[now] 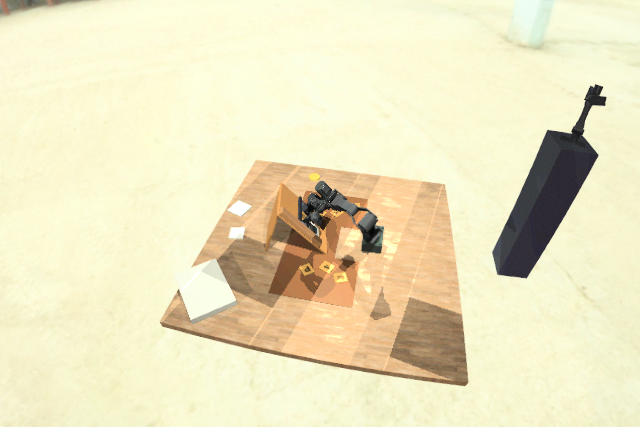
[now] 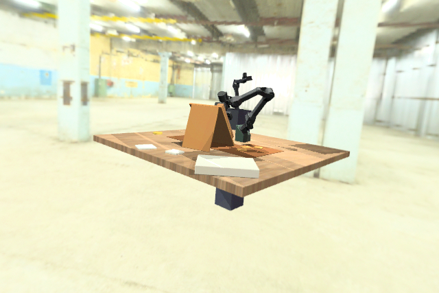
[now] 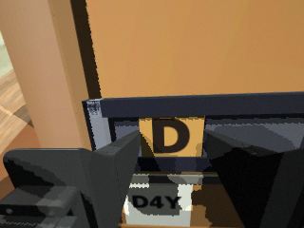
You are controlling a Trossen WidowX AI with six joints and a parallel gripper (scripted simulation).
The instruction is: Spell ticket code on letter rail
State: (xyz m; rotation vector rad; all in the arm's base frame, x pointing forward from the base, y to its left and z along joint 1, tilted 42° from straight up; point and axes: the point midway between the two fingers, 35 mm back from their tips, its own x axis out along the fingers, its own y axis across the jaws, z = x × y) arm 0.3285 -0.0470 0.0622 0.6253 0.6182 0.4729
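Now: gripper tip 70 mm above the white ticket and 60 mm past it. The rest, counted from my gripper tip: yellow disc: 540 mm to the right, 150 mm below, 60 mm ahead; then brown mat: 150 mm below, 150 mm behind, 10 mm to the right; then yellow letter tile: right at my gripper tip.
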